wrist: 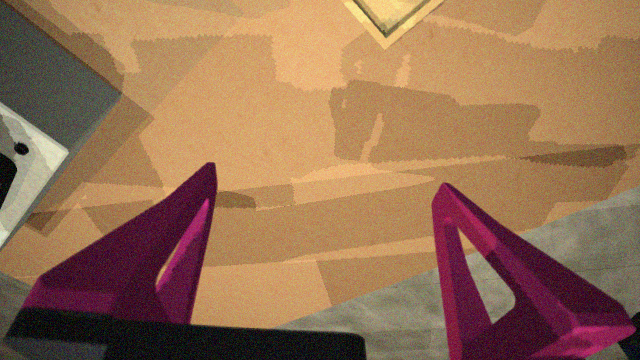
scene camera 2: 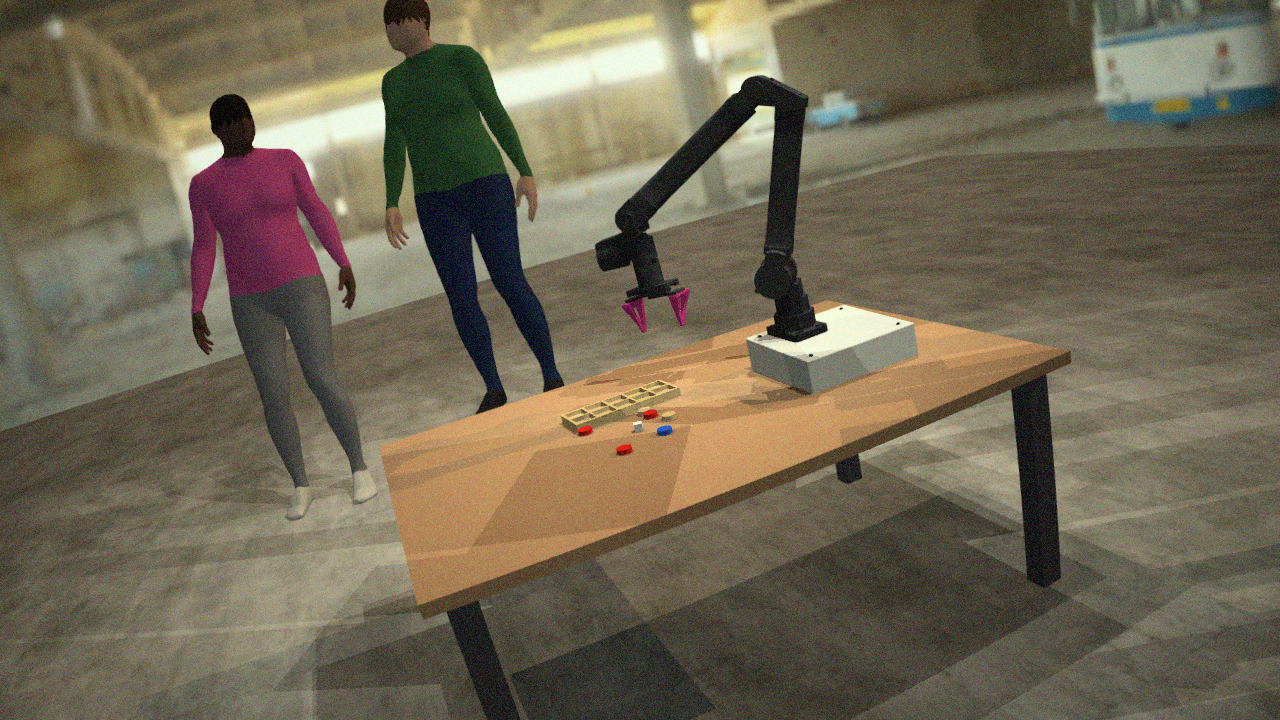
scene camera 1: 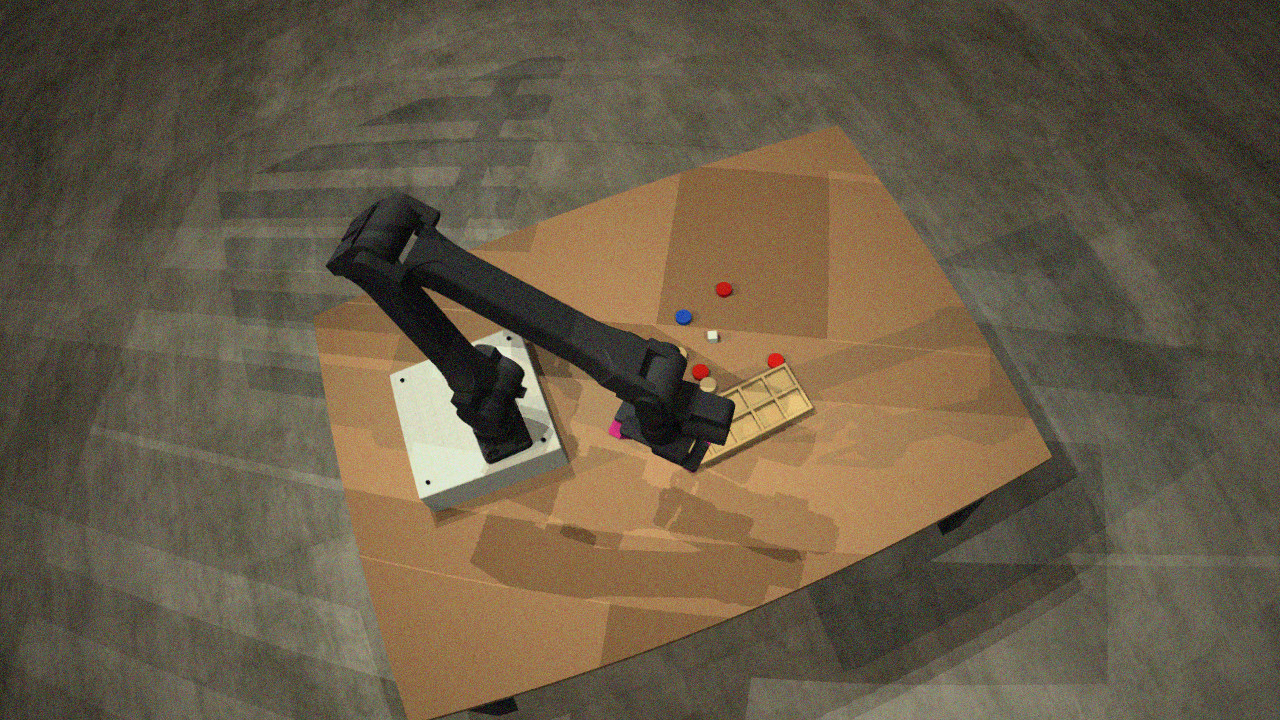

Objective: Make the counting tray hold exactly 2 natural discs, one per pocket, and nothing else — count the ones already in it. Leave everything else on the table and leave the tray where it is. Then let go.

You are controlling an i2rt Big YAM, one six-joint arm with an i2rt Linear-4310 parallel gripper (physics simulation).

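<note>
The pale wooden counting tray has two rows of pockets. No disc shows in its visible pockets; the arm hides its left end in scene camera 1. One natural disc lies on the table close beside the tray, near a red disc. Another natural disc lies farther from the tray, partly hidden by the arm in scene camera 1. My gripper is open and empty, high above the table, with magenta fingers pointing down, off the tray's end nearer the base.
Three red discs lie near the tray, one close to its far corner. A blue disc and a small white cube lie among them. The white base box stands beyond the gripper.
</note>
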